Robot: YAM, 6 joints.
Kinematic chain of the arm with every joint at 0, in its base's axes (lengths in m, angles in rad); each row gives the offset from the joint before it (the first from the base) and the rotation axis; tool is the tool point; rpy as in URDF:
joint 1: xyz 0 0 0.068 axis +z
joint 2: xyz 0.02 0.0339 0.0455 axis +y
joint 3: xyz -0.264 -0.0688 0 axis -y
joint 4: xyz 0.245 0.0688 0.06 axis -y
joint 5: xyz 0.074 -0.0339 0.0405 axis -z
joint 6: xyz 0.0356 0 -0.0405 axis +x
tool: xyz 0 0 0 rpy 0 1.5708 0
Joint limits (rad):
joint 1: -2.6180..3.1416
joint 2: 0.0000..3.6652
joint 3: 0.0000..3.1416
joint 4: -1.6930..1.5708
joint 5: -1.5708..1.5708
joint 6: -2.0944..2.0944
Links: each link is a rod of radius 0.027 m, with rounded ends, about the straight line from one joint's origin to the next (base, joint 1, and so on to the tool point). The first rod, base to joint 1, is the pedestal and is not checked.
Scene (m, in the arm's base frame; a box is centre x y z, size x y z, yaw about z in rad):
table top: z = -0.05
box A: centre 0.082 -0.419 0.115 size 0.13 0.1 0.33 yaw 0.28
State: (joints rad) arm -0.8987 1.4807 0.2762 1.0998 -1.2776 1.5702
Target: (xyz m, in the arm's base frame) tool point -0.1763 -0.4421 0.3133
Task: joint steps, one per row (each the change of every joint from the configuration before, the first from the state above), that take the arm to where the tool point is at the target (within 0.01 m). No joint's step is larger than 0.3 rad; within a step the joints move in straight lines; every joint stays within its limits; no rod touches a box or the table.
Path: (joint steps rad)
1: -0.2411 0.0407 0.0622 0.0349 -0.0586 -0.0542
2: -0.2411 0.0407 0.0623 0.0350 -0.0587 -0.0543
3: -0.2411 0.0407 0.0622 0.0349 -0.0586 -0.0542
4: -0.2411 0.0407 0.0623 0.0350 -0.0587 -0.0543
5: -0.2411 0.0408 0.0622 0.0349 -0.0586 -0.0542
6: 0.0232 0.0975 0.2398 -0.0775 0.1550 0.0678
7: 0.0233 0.0975 0.2399 -0.0775 0.1549 0.0678
8: 0.0233 0.0975 0.2398 -0.0775 0.1550 0.0678
9: 0.0232 0.0975 0.2399 -0.0776 0.1550 0.0678

